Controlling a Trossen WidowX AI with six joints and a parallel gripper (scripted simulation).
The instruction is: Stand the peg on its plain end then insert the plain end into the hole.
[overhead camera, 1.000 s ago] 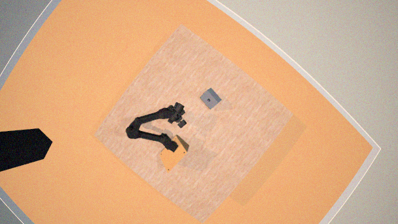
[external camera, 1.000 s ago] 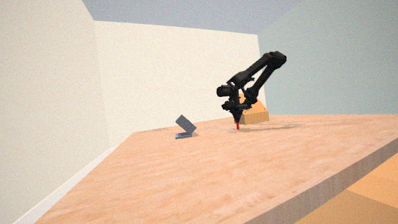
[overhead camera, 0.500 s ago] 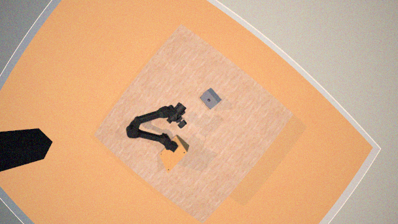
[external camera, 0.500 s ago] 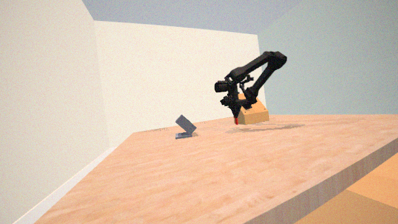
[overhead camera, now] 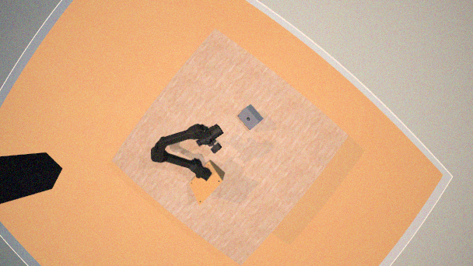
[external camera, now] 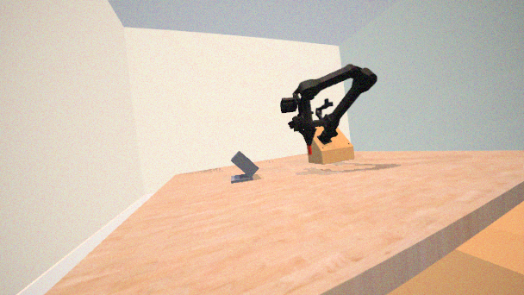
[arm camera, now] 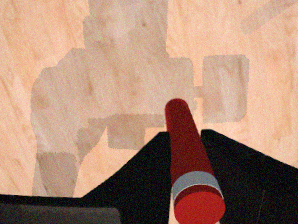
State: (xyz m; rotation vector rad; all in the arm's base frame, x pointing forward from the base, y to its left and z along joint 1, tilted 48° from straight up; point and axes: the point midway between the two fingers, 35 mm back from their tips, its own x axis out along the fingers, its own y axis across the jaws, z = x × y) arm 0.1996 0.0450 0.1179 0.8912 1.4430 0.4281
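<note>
The grey sloped panel lies 27 cm ahead of my gripper tip, 13 cm to the right of it and 4 cm below it. Round my gripper tip: peg: 2 cm above.
</note>
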